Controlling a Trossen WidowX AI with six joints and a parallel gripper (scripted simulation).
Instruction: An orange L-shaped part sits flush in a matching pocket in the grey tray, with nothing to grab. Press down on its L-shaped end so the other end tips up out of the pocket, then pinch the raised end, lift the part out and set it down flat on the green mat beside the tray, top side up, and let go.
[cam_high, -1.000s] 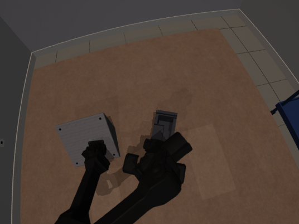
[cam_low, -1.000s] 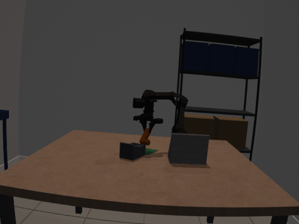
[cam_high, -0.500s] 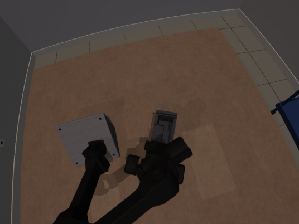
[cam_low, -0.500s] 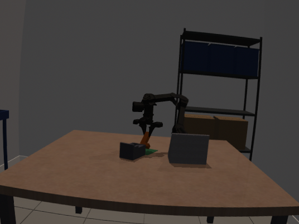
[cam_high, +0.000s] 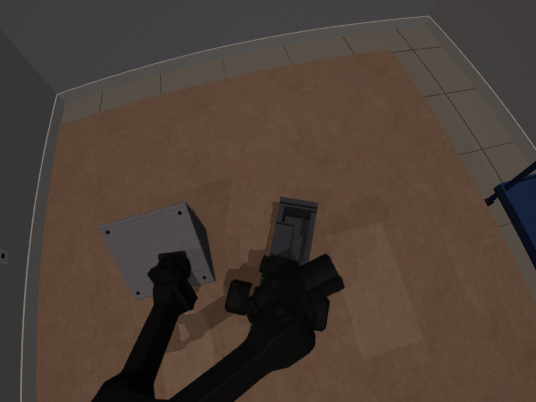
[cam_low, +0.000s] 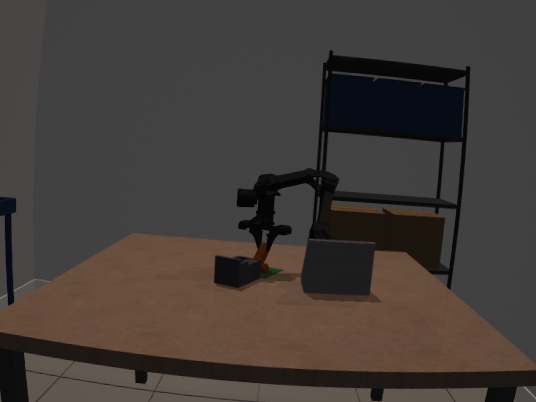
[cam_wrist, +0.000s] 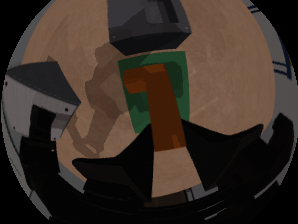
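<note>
The orange L-shaped part lies 40 mm to the left of my gripper tip and 30 mm below it. Also, from my gripper tip: green mat (10 mm ahead, 20 mm to the left, 90 mm below).
</note>
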